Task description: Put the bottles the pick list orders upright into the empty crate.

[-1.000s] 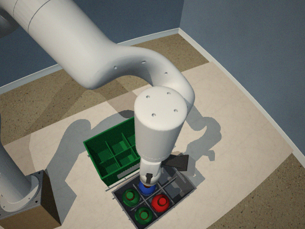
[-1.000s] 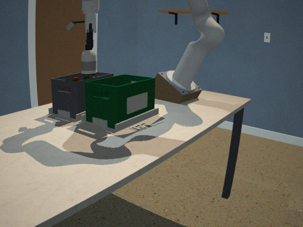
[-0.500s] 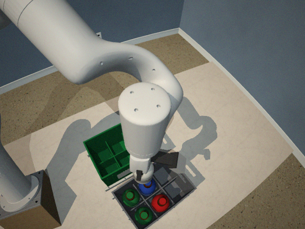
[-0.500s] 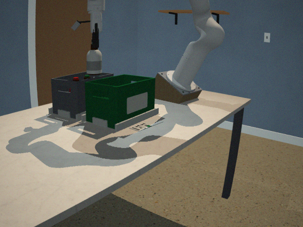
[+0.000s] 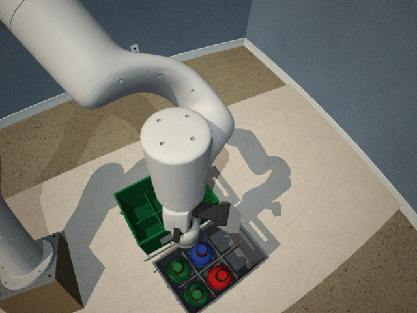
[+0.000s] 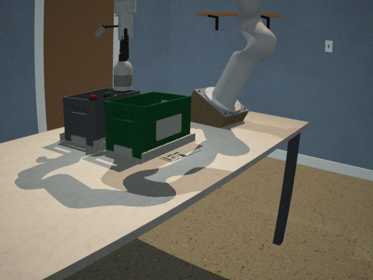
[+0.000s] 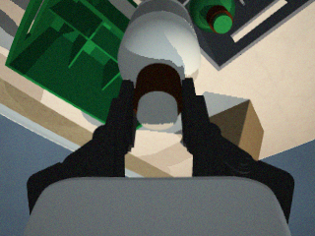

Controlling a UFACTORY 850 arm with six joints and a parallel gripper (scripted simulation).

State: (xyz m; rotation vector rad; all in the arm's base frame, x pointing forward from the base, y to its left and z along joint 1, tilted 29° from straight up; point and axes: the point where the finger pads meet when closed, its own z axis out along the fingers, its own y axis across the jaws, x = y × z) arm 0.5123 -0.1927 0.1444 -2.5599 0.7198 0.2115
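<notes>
The whitish bottle lies 70 mm below my hand. From my hand the other things lie so: grey crate (40 mm ahead, 90 mm to the right, 250 mm below); then blue bottle (30 mm ahead, 50 mm to the right, 250 mm below); then green bottle (50 mm behind, 70 mm to the right, 250 mm below).
</notes>
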